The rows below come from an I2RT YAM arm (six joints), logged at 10 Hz.
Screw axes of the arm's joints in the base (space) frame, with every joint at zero. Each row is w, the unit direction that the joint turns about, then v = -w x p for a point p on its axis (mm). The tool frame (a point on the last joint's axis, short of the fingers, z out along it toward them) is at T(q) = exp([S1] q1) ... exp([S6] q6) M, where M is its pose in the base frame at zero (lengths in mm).
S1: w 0 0 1 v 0 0 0
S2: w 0 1 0 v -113.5 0 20
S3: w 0 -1 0 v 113.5 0 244
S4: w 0 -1 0 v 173.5 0 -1
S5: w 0 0 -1 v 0 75 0
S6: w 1 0 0 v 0 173.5 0
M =
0 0 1 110.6
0 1 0 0
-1 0 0 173.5
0 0 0 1
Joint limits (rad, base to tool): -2.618..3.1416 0..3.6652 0..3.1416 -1.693..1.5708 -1.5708..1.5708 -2.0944..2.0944
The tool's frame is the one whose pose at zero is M.
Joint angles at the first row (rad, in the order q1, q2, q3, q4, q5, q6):
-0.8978, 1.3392, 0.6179, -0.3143, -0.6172, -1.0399
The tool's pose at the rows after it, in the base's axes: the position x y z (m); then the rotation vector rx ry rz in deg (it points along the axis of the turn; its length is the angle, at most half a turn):
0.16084 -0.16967 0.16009 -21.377 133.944 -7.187
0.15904 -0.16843 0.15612 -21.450 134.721 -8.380
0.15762 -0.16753 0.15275 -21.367 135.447 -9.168
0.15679 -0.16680 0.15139 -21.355 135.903 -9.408
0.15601 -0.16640 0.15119 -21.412 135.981 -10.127
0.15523 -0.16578 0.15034 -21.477 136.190 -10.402
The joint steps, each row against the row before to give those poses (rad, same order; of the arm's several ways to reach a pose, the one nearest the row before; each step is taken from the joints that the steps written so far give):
0.0002, -0.0014, -0.0216, 0.0194, 0.0217, -0.0066
-0.0001, -0.0020, -0.0186, 0.0194, 0.0204, -0.0046
-0.0003, 0.0002, -0.0140, 0.0139, 0.0166, -0.0023
0.0003, -0.0012, -0.0057, 0.0016, 0.0083, -0.0020
-0.0007, -0.0053, -0.0058, 0.0066, 0.0068, -0.0014
-0.0003, -0.0025, -0.0053, 0.0026, 0.0048, -0.0023

